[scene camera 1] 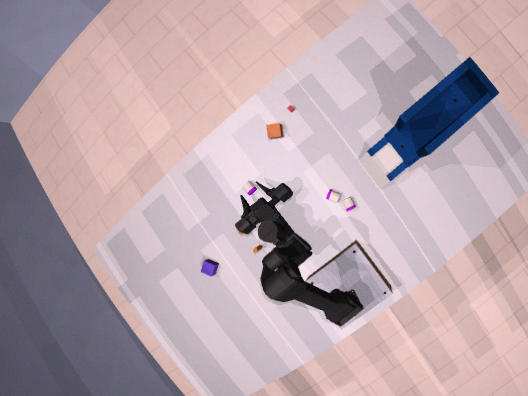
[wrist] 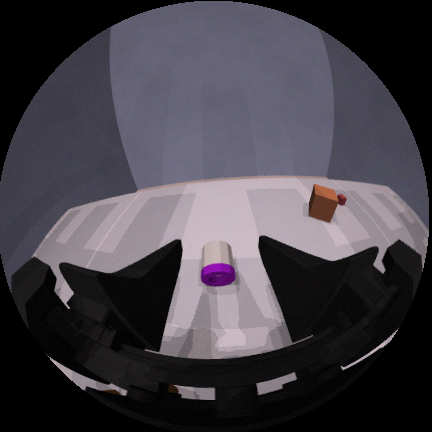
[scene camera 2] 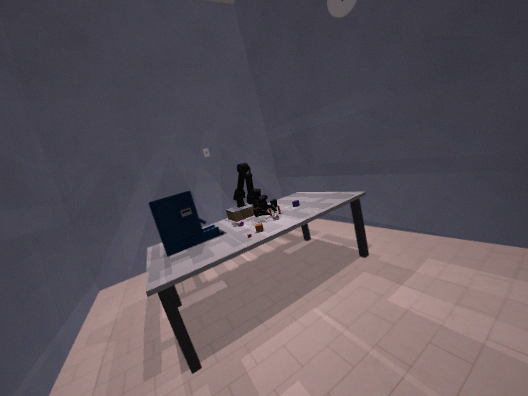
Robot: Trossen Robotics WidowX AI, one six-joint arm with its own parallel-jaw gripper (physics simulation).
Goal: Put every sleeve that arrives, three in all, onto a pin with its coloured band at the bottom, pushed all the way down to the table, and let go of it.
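A white sleeve [scene camera 1: 248, 186] [scene camera 2: 275, 217] [wrist: 217, 253] with a purple band appears to lie on its side. In the wrist view its banded end, with the hole, faces the camera. My gripper [scene camera 1: 249, 190] [wrist: 220, 243] is open, its fingers apart on either side of this sleeve's line, with gaps on both sides. Two more sleeves [scene camera 1: 334, 196] [scene camera 1: 349, 203] with purple bands lie close together, right of the arm in scene camera 1. Orange pins [scene camera 1: 257, 248] [scene camera 1: 241, 232] [scene camera 2: 279, 209] show beside and under the arm, partly hidden; which parts belong to which pin is unclear.
A large blue chute [scene camera 1: 435, 120] [scene camera 2: 172, 225] with a cream pad [scene camera 1: 388, 158] stands at one side. A brown-edged box [scene camera 1: 374, 265] [scene camera 2: 240, 213] is beside the arm's base. An orange cube [scene camera 1: 274, 131] [scene camera 2: 259, 228] [wrist: 323, 203], a small red cube [scene camera 1: 291, 108] [wrist: 342, 199] and a purple cube [scene camera 1: 210, 267] [scene camera 2: 296, 203] lie about.
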